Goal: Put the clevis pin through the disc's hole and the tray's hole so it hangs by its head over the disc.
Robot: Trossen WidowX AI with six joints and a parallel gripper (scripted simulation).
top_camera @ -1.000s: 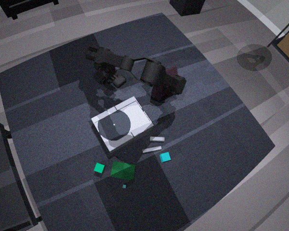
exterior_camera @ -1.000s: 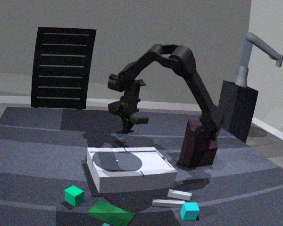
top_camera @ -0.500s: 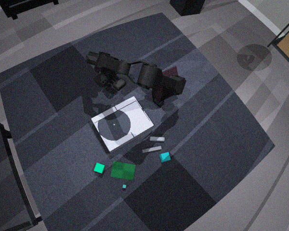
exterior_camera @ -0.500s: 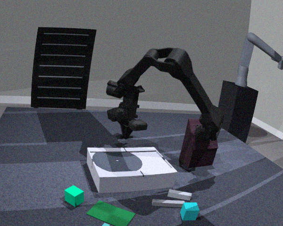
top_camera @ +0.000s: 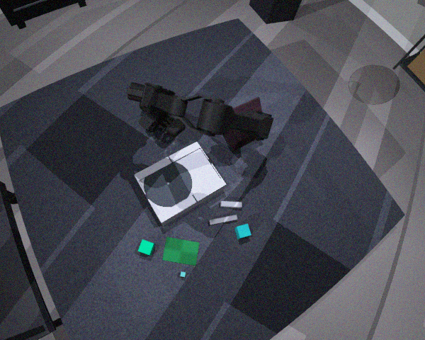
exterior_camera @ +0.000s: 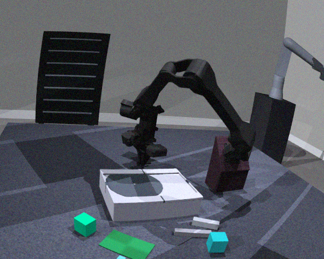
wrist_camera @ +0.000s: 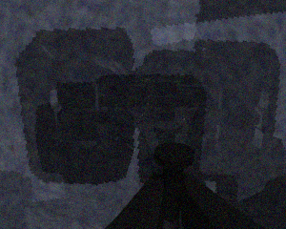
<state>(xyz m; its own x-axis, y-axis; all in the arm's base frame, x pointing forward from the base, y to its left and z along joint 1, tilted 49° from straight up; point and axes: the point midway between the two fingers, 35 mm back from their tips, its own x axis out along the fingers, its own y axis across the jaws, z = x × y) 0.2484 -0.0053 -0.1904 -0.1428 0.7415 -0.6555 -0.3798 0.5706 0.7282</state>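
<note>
Right now my gripper tip is 7 cm short of the dark aluminium disc, 23 cm to the right of it and 5 cm below it. Round my gripper tip: clevis pin (1 cm behind, 1 cm above); rimmed steel tray (3 cm ahead, 24 cm to the left, 4 cm above); green cube (21 cm ahead, 40 cm to the left, 1 cm above).
</note>
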